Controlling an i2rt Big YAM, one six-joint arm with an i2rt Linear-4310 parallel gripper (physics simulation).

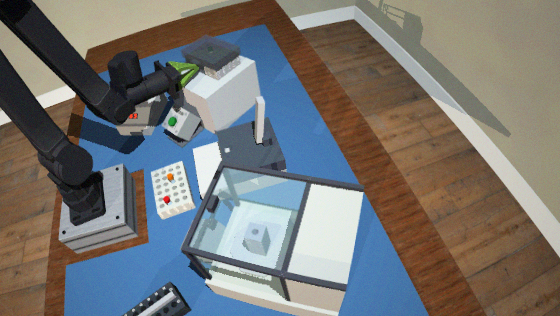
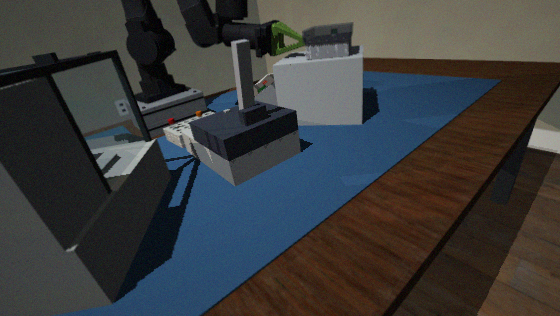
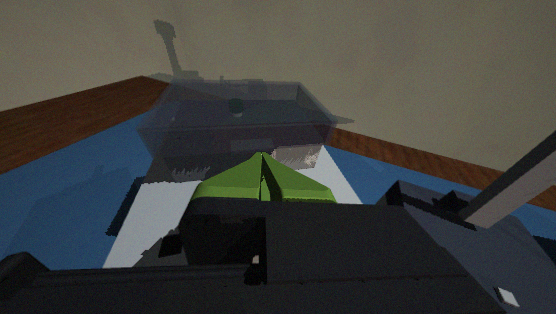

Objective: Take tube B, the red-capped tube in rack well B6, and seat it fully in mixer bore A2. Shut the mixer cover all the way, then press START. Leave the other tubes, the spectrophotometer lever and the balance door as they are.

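Seen in the pictures: gripper, between the fingertips: point(image 1: 198, 66) point(image 2: 305, 42) point(image 3: 260, 158); arm's base, origin of its link: point(image 1: 88, 200) point(image 2: 161, 95).
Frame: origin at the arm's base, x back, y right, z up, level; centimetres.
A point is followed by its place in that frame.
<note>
The red-capped tube point(image 1: 166, 199) {y 7.4, x -18.5, z -2.0 cm} point(image 2: 171, 121) {y 7.4, x -19.0, z -2.3 cm} stands in the white rack point(image 1: 188, 206) {y 8.7, x -22.2, z -5.8 cm}, near an orange-capped tube point(image 1: 170, 177) {y 1.8, x -20.7, z -2.0 cm} point(image 2: 199, 114) {y 1.5, x -21.3, z -2.4 cm}. The mixer point(image 1: 235, 90) {y -14.3, x -43.8, z 2.0 cm} point(image 2: 320, 92) {y -14.4, x -44.0, z 0.0 cm} is a tall white box. Its smoky clear cover point(image 1: 210, 51) {y -21.0, x -41.0, z 11.8 cm} point(image 2: 327, 34) {y -17.2, x -44.5, z 10.6 cm} point(image 3: 235, 135) {y -22.0, x -36.5, z 11.0 cm} lies over the bore block; I cannot tell whether it is fully down. A green cap point(image 1: 210, 49) {y -21.9, x -41.3, z 11.8 cm} point(image 3: 235, 105) {y -23.2, x -39.3, z 11.8 cm} shows through it. My gripper point(image 1: 197, 66) {y -20.2, x -36.7, z 9.2 cm} point(image 2: 302, 42) {y -20.2, x -36.7, z 9.2 cm} point(image 3: 260, 158) {y -20.2, x -36.7, z 9.2 cm} is shut and empty, its tips close to the cover's near edge; contact is unclear. A green button point(image 1: 172, 121) {y -14.7, x -25.4, z -0.4 cm} sits on a small grey box; its label is unreadable.
The spectrophotometer point(image 1: 245, 150) {y 5.3, x -39.0, z 0.6 cm} point(image 2: 245, 127) {y 7.1, x -45.1, z 0.6 cm} has an upright pale lever point(image 1: 259, 120) {y 5.6, x -43.4, z 8.1 cm} point(image 2: 242, 75) {y 5.3, x -44.5, z 8.0 cm} point(image 3: 515, 180) {y 3.3, x -43.3, z 7.7 cm}, near the mixer. The glass-walled balance point(image 1: 327, 225) {y 35.1, x -42.6, z 13.0 cm} stands beyond it. A box with a red display point(image 1: 133, 116) {y -26.2, x -14.6, z -2.4 cm} is below the arm. A black strip rack point(image 1: 175, 295) {y 28.8, x -14.4, z -3.2 cm} lies at the bottom edge.
</note>
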